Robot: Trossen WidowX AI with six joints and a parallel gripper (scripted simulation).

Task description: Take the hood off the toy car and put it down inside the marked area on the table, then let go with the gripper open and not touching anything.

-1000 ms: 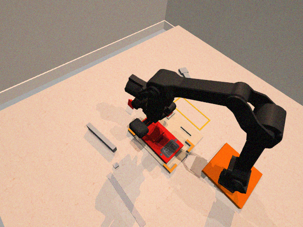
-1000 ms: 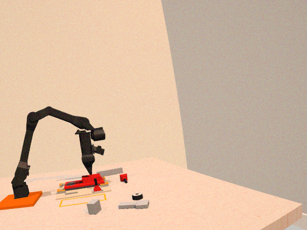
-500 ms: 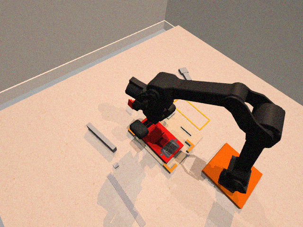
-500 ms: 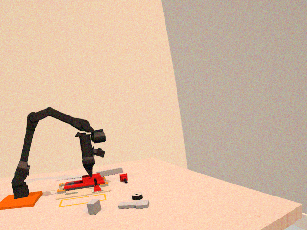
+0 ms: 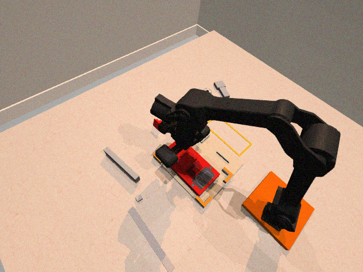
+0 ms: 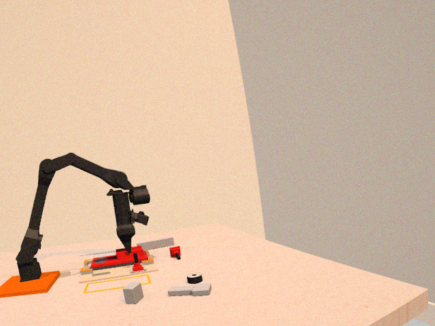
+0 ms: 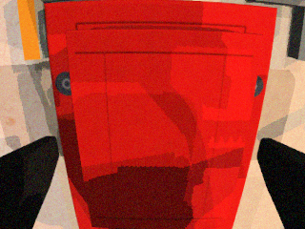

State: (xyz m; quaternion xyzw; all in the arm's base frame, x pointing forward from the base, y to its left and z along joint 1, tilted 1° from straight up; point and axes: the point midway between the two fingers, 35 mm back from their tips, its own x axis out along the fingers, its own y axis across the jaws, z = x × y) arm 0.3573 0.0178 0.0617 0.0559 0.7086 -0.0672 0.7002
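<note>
My gripper tip is now 1 cm above the hood. Round my gripper tip: flat grey strip (26 cm to the left, 8 cm behind, 5 cm below); black wheel (34 cm to the right, 10 cm ahead, 4 cm below).
</note>
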